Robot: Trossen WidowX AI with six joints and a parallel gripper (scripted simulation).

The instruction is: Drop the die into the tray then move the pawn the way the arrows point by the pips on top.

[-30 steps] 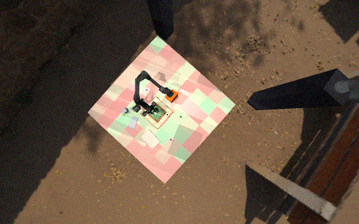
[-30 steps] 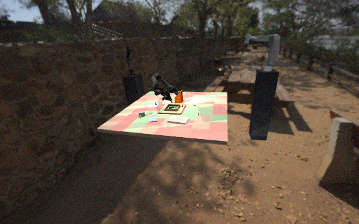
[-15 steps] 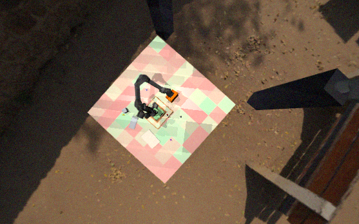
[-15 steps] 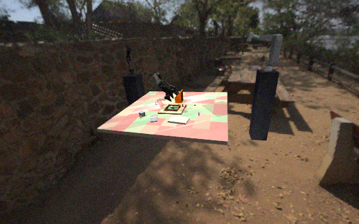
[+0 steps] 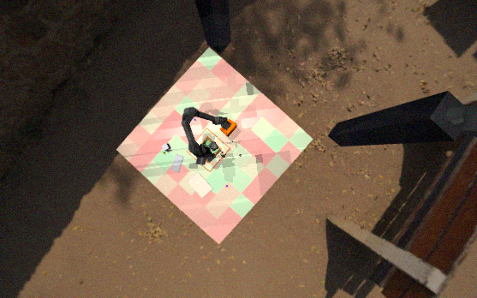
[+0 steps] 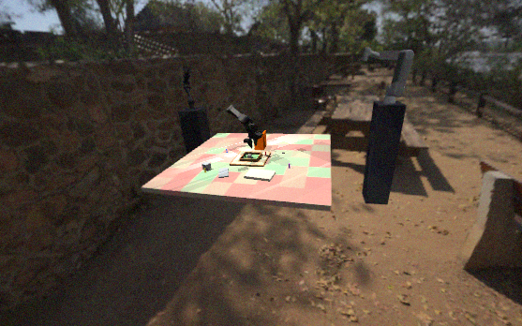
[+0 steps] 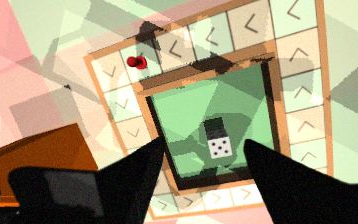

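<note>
Now: the red piece 8 cm to the left of my gripper tip, 7 cm below it and 5 cm behind it. From my gripper tip the other things lie so: green dice tray: 10 cm below, 3 cm to the right, 1 cm ahead; then grey die: 8 cm below, 4 cm to the right, 1 cm ahead; then white sheet: 30 cm ahead, 11 cm to the left, 9 cm below.
</note>
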